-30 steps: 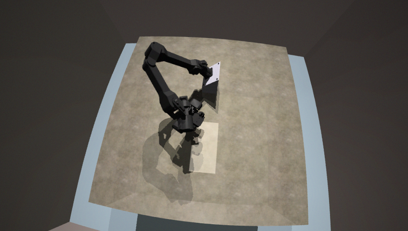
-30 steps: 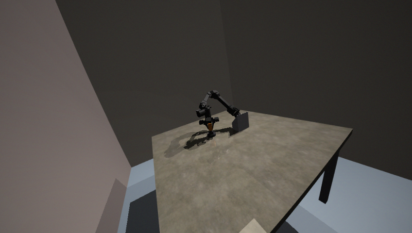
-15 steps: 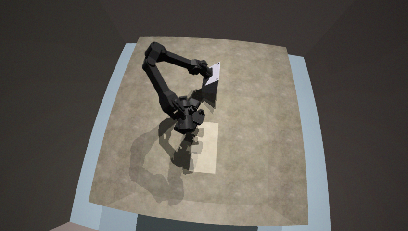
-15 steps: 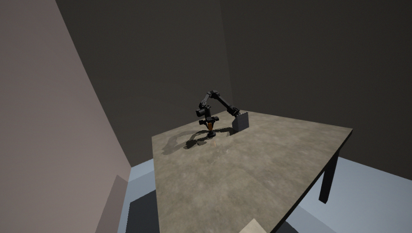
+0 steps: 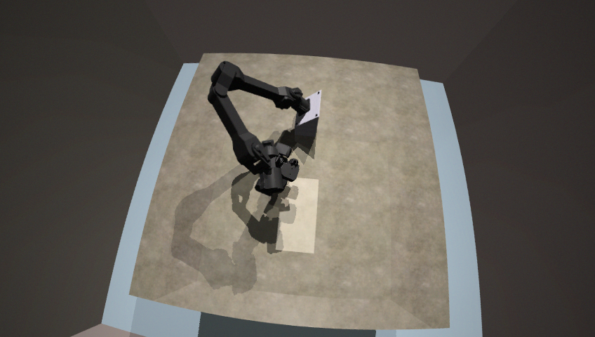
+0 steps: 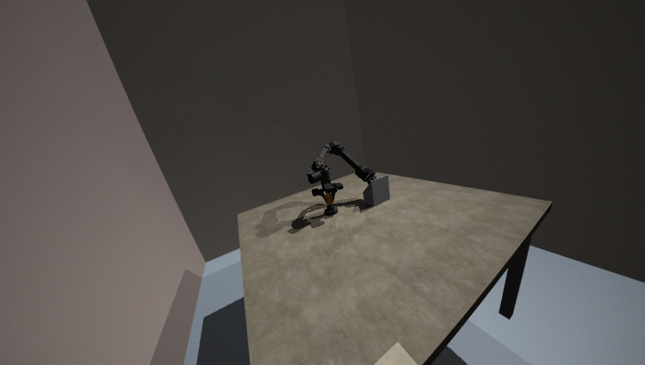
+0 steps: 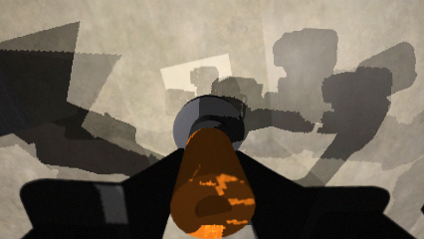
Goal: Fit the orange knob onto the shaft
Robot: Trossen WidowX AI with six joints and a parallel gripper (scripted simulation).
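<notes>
Now: the orange knob 2 cm above my gripper tip. Also, from my gripper tip: pedestal 4 cm below.
</notes>
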